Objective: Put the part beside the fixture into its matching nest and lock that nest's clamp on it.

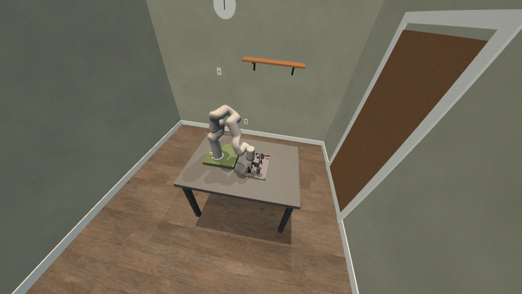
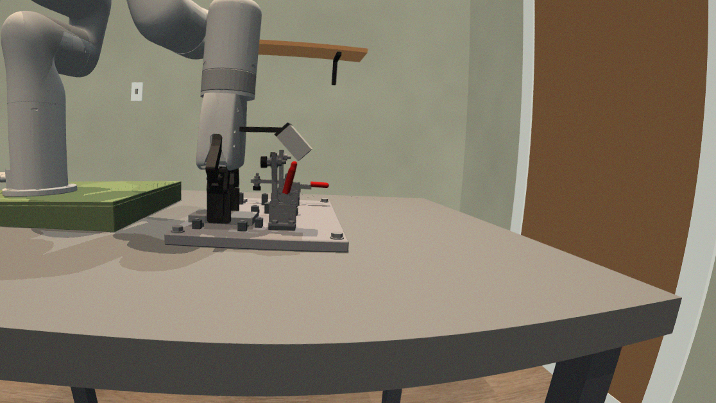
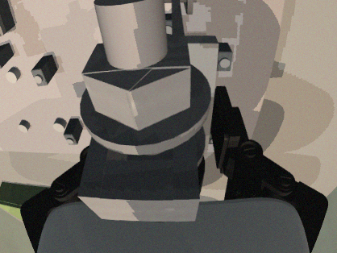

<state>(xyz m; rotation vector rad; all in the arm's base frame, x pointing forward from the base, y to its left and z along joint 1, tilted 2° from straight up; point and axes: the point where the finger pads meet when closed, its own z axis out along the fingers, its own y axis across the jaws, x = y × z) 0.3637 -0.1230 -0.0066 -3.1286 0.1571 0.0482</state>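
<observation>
My hand is 20 mm above the flat grey part. Also, from my hand: fixture plate: 100 mm to the left, 60 mm ahead, 40 mm below.
</observation>
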